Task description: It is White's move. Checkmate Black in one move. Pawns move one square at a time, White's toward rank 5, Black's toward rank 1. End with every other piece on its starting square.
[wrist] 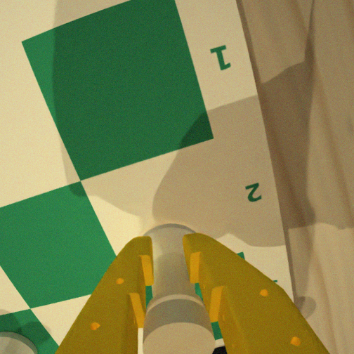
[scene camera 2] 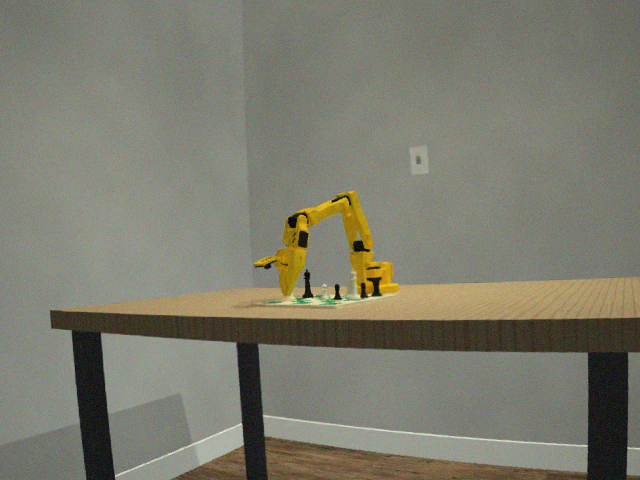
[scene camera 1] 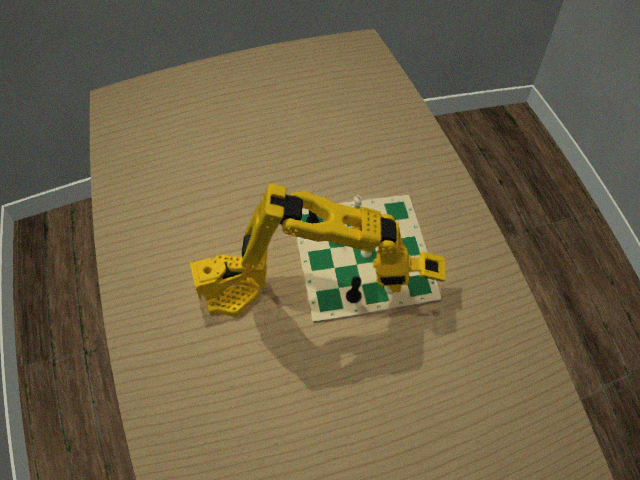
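Pixels of known places: end effector, tool point: (scene camera 2: 287, 293) (scene camera 1: 397, 282); arm's base, origin of the base link: (scene camera 1: 239, 284).
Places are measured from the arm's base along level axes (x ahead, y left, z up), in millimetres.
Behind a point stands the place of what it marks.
My gripper (scene camera 1: 394, 290) (scene camera 2: 286, 295) (wrist: 167, 239) is shut on a white rook-like piece (wrist: 175, 310), upright between the jaws. Its base shows in front of the light square beside label 2, at or very near the board (scene camera 1: 320, 315) {y -95, x 111, z 6 mm} (scene camera 2: 330, 305) {y 73, x 339, z 6 mm} (wrist: 270, 150); exact contact is unclear. A tall black king (scene camera 1: 354, 294) {y -84, x 171, z 25 mm} (scene camera 2: 307, 288) {y -76, x 178, z 27 mm} stands nearer the arm's base. A white pawn (scene camera 1: 366, 253) {y -12, x 219, z 13 mm} (scene camera 2: 324, 292) {y -6, x 224, z 21 mm} stands near the board's middle. A tall white king (scene camera 2: 352, 287) {y 66, x 234, z 31 mm}, two black pawns (scene camera 2: 337, 292) {y 28, x 229, z 21 mm} (scene camera 2: 363, 290) {y 73, x 198, z 22 mm} and a black rook (scene camera 2: 376, 287) {y 84, x 158, z 24 mm} stand upright. The forearm hides part of the board in scene camera 1.
The yellow arm base (scene camera 1: 232, 297) {y -29, x -17, z 16 mm} (scene camera 2: 382, 279) {y 14, x -27, z 31 mm} stands on the wooden table (scene camera 1: 232, 413) {y -216, x -70, z 0 mm} (scene camera 2: 465, 304) {y 314, x 288, z 0 mm} beside the board. A white piece top (scene camera 1: 357, 200) {y 63, x 226, z 63 mm} and a dark piece (scene camera 1: 312, 217) {y 77, x 152, z 24 mm} show beside the forearm. A pale piece (wrist: 15, 345) is cut off at the wrist view's lower left.
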